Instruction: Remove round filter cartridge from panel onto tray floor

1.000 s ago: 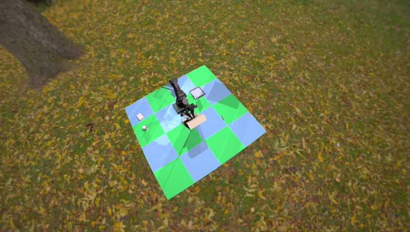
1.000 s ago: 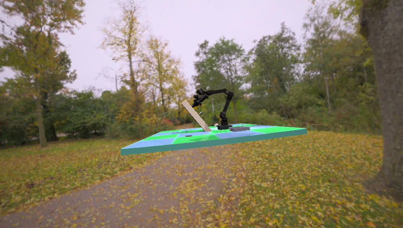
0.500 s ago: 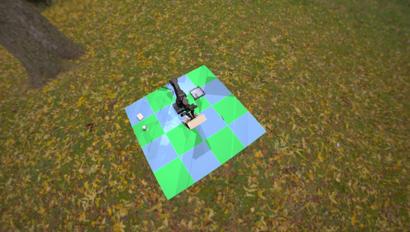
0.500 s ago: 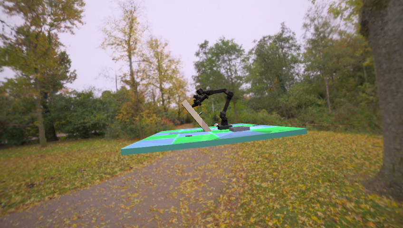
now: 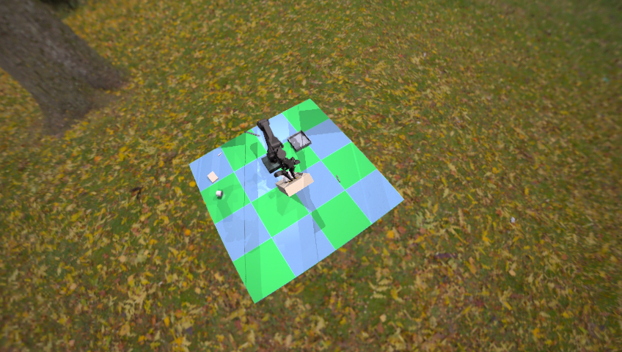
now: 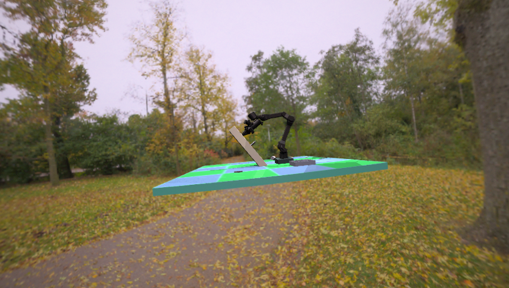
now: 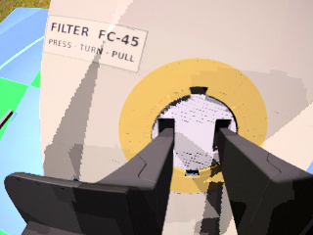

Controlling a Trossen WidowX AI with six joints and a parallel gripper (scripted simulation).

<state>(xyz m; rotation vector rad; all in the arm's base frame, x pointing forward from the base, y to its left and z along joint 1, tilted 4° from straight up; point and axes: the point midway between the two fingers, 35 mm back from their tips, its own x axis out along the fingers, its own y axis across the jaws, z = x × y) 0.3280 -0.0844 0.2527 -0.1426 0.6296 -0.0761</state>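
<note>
My gripper tip is 1 cm short of the round filter cartridge and 1 cm above it. Round my gripper tip: thin grey bar 12 cm ahead, 32 cm to the left, 28 cm below; pale flat square 63 cm behind, 38 cm to the right, 27 cm below; grey square tray 36 cm behind, 36 cm to the left, 27 cm below.
</note>
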